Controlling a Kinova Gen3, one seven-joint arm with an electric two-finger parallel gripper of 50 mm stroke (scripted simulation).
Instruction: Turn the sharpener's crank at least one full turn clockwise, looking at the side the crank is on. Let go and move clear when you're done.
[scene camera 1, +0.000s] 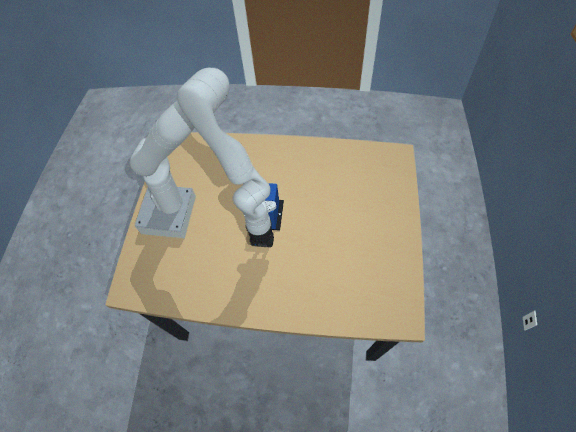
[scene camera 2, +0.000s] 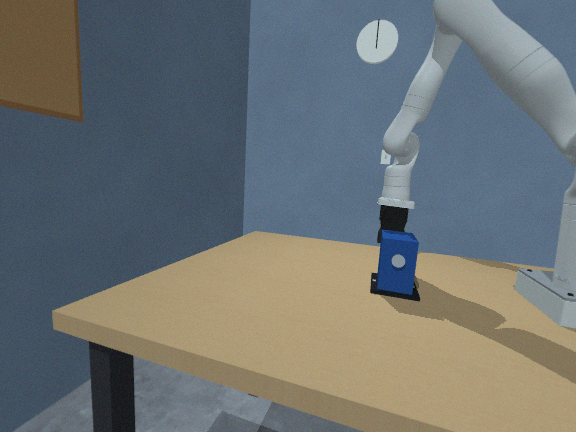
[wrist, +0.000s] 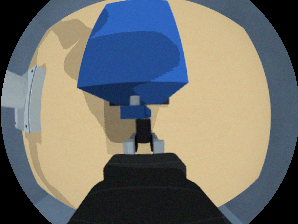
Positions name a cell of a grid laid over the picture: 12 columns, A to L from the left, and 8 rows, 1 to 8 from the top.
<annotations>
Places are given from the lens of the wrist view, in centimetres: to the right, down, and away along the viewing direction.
gripper (wrist: F5): -1, 5, 17
blue sharpener (wrist: F3): -1, -3, 6
</annotations>
